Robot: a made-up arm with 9 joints.
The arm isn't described. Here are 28 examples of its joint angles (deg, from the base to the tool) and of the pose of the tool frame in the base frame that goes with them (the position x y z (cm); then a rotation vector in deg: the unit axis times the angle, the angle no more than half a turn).
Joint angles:
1: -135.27 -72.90 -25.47 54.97 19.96 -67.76 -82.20 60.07 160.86
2: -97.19 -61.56 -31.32 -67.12 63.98 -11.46 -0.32 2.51 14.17
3: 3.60 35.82 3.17 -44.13 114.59 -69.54 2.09 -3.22 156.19
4: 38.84 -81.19 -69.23 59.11 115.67 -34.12 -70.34 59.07 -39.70
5: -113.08 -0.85 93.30 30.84 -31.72 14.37 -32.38 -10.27 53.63
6: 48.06 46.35 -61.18 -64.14 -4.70 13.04 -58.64 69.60 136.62
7: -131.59 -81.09 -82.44 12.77 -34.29 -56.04 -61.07 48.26 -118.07
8: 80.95 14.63 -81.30 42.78 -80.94 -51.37 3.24 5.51 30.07
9: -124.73 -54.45 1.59 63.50 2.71 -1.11 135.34 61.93 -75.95
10: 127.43 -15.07 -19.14 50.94 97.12 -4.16 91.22 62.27 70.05
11: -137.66 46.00 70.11 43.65 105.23 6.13 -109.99 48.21 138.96
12: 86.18 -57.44 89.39 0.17 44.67 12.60 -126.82 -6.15 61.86
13: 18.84 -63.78 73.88 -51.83 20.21 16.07 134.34 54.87 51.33
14: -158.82 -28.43 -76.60 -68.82 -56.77 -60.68 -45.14 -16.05 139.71
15: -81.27 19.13 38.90 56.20 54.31 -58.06 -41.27 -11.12 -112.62
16: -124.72 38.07 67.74 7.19 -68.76 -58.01 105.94 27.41 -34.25
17: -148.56 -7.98 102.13 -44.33 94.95 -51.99 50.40 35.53 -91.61
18: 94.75 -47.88 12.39 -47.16 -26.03 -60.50 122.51 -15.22 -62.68
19: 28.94 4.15 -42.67 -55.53 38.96 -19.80 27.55 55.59 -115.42
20: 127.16 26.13 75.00 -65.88 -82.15 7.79 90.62 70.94 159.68
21: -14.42 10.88 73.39 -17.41 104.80 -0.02 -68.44 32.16 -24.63
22: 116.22 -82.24 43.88 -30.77 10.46 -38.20 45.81 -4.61 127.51
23: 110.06 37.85 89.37 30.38 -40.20 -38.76 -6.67 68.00 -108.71
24: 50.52 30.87 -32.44 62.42 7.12 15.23 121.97 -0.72 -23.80
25: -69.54 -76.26 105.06 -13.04 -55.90 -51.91 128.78 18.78 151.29
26: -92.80 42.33 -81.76 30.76 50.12 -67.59 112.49 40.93 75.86
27: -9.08 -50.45 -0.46 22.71 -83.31 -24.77 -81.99 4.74 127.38
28: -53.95 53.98 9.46 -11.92 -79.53 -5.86 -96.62 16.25 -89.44
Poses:
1: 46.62 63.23 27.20 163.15 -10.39 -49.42
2: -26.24 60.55 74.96 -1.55 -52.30 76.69
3: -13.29 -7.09 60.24 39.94 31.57 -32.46
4: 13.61 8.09 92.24 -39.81 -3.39 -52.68
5: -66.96 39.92 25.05 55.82 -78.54 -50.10
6: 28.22 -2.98 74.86 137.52 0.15 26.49
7: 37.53 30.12 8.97 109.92 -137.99 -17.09
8: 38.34 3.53 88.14 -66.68 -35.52 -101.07
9: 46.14 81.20 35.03 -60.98 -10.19 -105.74
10: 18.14 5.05 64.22 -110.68 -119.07 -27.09
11: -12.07 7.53 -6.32 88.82 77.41 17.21
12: -56.73 -27.49 -0.52 25.63 -113.39 -125.56
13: -60.05 -6.36 27.57 -59.49 29.50 114.63
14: 45.92 10.81 30.31 -14.57 16.55 -0.72
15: 0.62 84.54 25.15 -89.41 44.16 16.86
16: -79.93 27.37 -12.13 49.30 -170.23 11.24
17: -14.46 28.15 47.33 -49.30 -35.34 -161.20
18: -34.93 -31.98 -25.68 -75.03 88.06 14.68
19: -9.60 -19.96 87.86 4.61 7.38 4.57
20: -73.95 -39.59 33.80 -20.68 -30.85 -58.20
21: -33.47 14.90 92.63 66.23 -75.91 91.04
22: -52.91 31.53 4.22 -117.62 -101.93 -7.31
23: -76.15 -12.09 60.27 -49.94 -21.23 -30.31
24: 65.57 8.44 55.79 -18.16 23.68 -66.34
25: -88.77 31.12 76.44 -21.55 -93.20 -11.36
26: -2.69 -5.99 93.83 -60.18 15.87 -134.48
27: 3.88 11.02 126.35 47.58 38.08 149.29
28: 17.31 60.37 24.43 117.73 75.36 6.16
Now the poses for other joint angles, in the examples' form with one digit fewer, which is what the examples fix.
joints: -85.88 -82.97 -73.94 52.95 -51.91 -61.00 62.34 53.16 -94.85
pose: 56.9 56.8 56.9 69.9 54.1 144.2
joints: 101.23 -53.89 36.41 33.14 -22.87 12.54 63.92 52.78 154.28
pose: -23.9 -39.2 -29.0 34.5 -56.7 -133.3
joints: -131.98 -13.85 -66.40 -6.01 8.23 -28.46 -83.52 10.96 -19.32
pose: 40.3 16.4 40.3 -78.9 39.2 -61.5
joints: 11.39 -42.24 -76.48 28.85 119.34 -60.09 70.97 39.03 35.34
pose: -32.7 38.5 59.4 -9.1 155.4 45.8
